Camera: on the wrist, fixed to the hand. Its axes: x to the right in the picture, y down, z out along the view.
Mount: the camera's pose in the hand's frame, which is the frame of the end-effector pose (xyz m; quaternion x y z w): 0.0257 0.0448 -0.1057 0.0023 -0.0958 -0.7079 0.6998
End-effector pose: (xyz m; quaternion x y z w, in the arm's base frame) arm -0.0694 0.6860 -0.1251 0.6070 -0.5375 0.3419 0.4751
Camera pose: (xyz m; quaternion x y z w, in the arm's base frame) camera -0.0982 0.7787 -0.0587 0.8391 0.0088 -0.1540 0.5216
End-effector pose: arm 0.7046 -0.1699 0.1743 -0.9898 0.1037 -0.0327 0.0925
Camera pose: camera 0.7119 -0.2370 0.2706 -0.7689 -0.6370 0.0062 0.0538
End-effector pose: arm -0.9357 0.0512 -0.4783 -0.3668 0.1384 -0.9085 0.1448
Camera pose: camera -1.0208 0.0160 -0.5514 0.4413 0.1788 0.7034 0.5277
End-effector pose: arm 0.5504 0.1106 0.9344 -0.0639 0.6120 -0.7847 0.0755
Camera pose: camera 0.5066 0.1953 0.8655 0.5529 -0.3740 0.5978 0.4439
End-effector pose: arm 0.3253 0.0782 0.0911 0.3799 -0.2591 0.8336 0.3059
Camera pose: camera 0.2300 0.1261 0.0415 0.5298 0.0602 0.3310 0.7785
